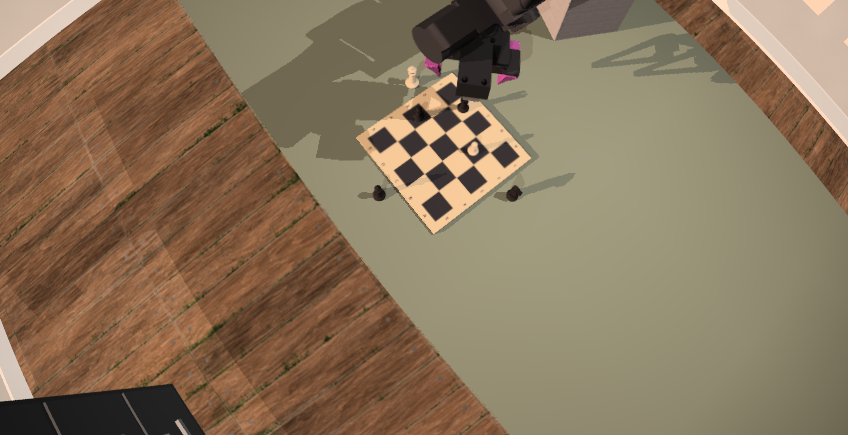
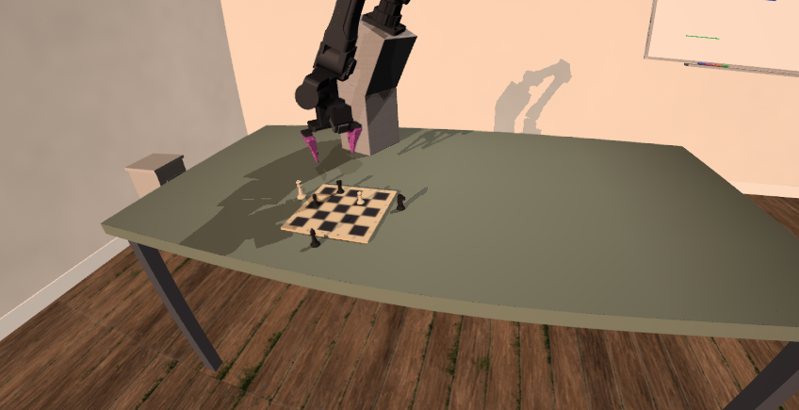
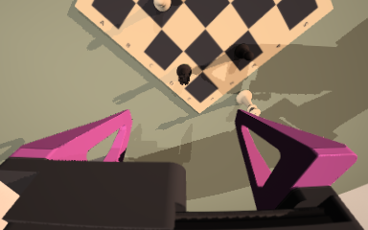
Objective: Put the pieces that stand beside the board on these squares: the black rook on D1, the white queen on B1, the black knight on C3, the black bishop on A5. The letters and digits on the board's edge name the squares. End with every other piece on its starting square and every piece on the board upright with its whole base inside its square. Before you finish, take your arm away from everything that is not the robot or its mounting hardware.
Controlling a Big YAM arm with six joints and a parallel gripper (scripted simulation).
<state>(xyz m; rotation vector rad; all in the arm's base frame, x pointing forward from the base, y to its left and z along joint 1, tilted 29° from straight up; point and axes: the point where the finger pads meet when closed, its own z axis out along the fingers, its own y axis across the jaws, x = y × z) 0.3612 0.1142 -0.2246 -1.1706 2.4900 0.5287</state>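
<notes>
Now: the white queen 5 cm ahead of my hand, 9 cm to the right of it and 9 cm below it. From my hand the other things lie so: small white piece: 3 cm ahead, 8 cm to the left, 9 cm below; then chessboard: 7 cm ahead, 5 cm to the left, 11 cm below.
</notes>
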